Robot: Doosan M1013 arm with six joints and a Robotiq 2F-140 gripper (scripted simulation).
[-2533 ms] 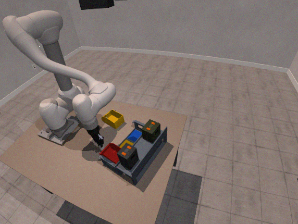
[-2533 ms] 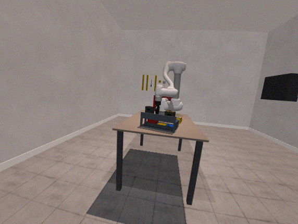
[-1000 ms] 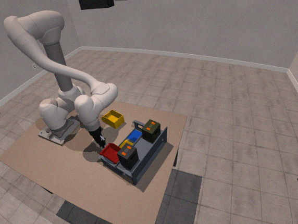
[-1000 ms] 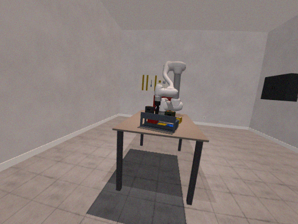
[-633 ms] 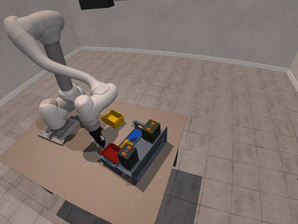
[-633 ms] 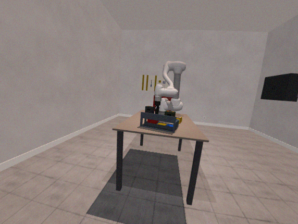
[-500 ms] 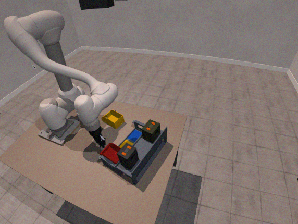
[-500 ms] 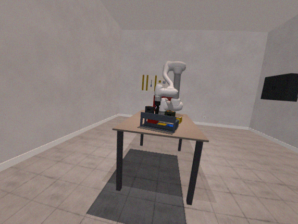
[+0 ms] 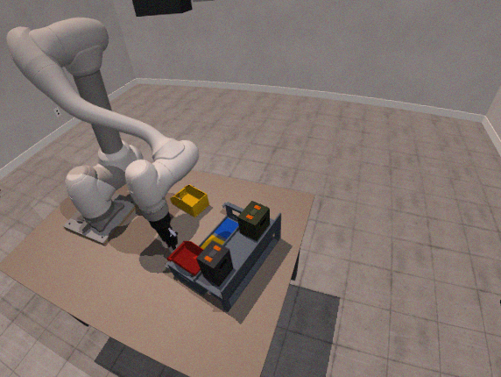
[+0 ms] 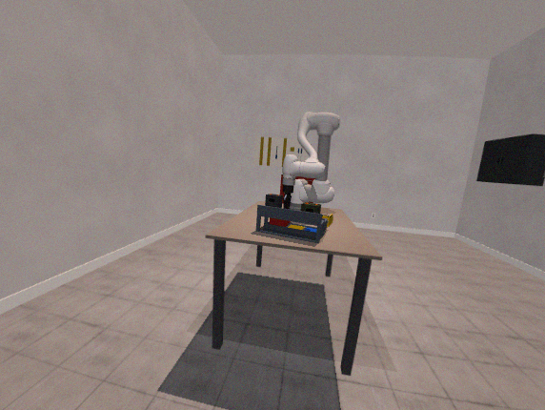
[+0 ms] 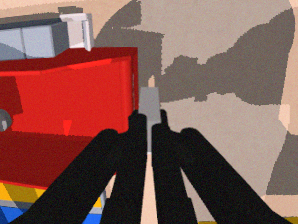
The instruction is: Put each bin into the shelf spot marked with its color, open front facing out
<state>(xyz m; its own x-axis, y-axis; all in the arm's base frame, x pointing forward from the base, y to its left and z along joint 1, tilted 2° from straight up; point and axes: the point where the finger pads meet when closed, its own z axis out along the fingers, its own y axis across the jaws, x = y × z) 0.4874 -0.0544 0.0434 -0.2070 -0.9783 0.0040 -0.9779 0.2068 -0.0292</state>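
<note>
My hand is 10 cm short of the red bin and 2 cm to the left of it. Also, from my hand: yellow bin: 9 cm behind, 28 cm to the left, 2 cm below; then grey shelf: 28 cm ahead, 6 cm to the left, 5 cm above.
</note>
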